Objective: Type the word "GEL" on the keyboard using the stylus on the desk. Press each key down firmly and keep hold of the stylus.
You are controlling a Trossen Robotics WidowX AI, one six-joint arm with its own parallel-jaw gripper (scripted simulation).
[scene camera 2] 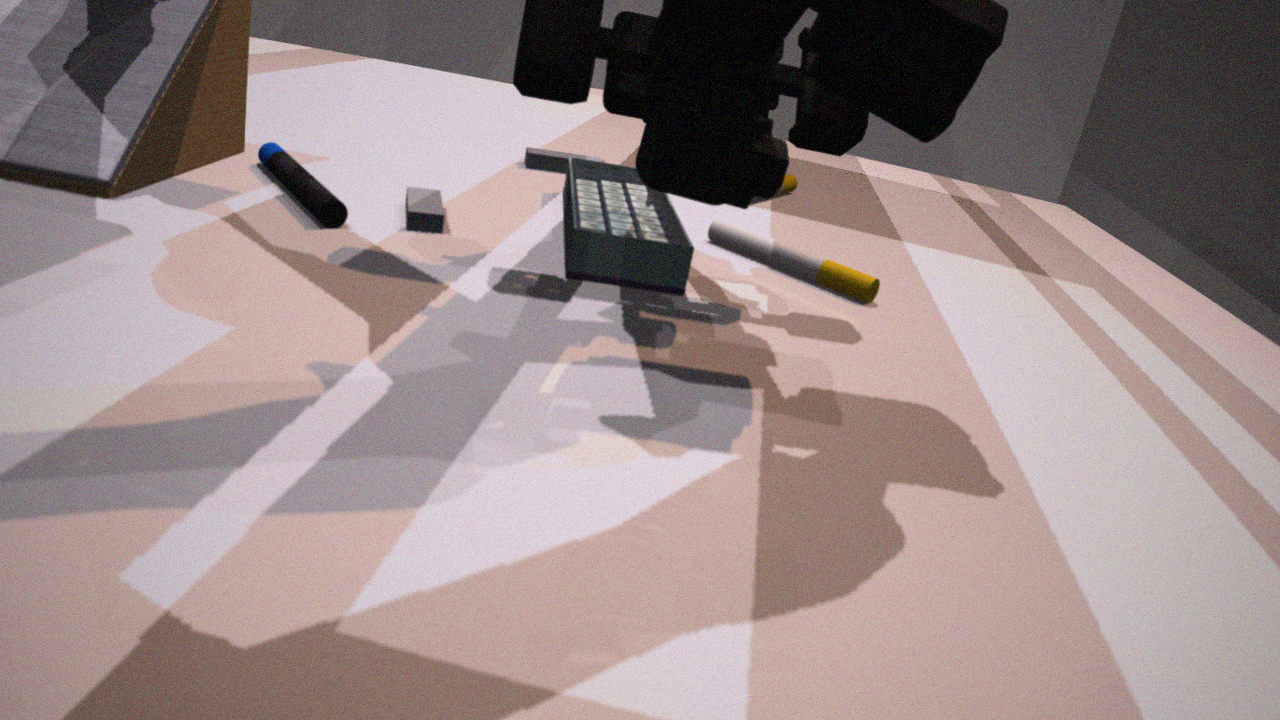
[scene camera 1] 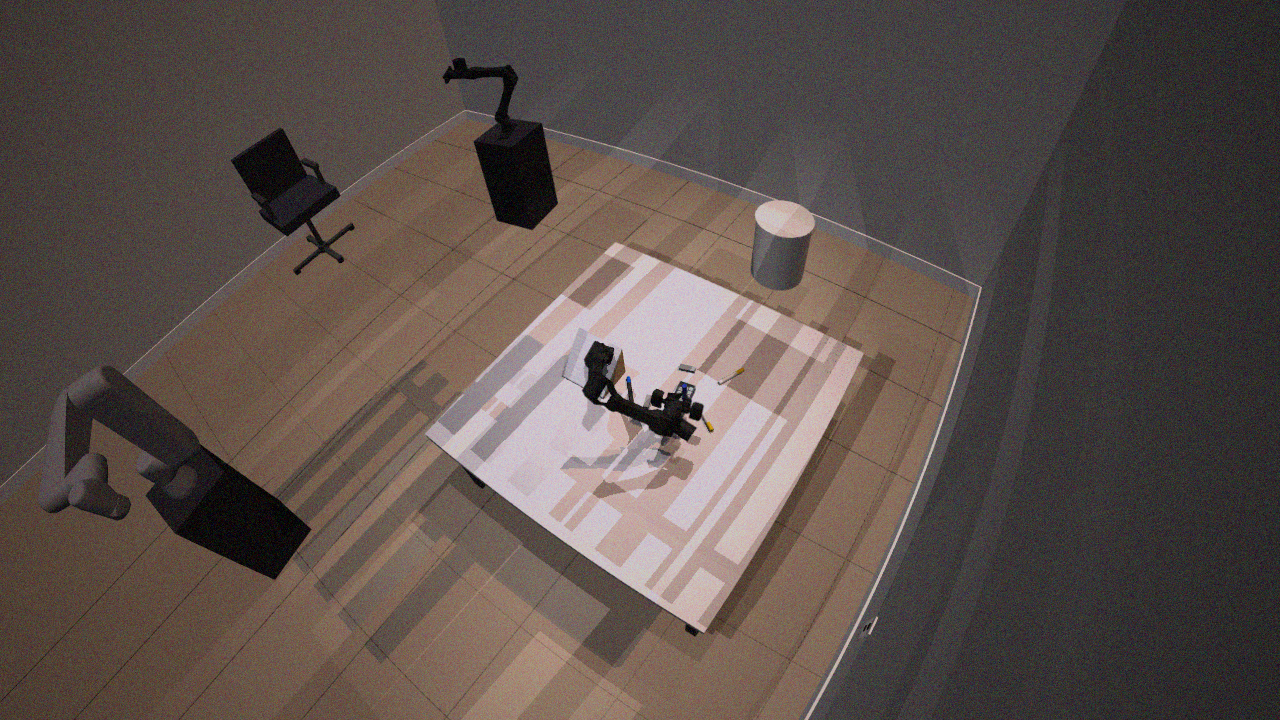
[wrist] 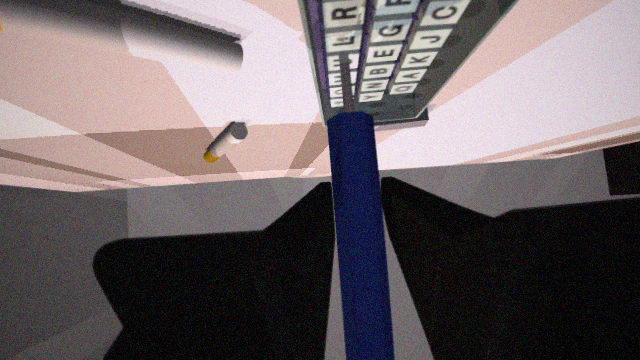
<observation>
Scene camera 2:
my gripper: 665, 119
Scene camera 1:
my gripper: 684, 395
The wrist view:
my gripper: 356, 191
blue stylus: 366, 314
</observation>
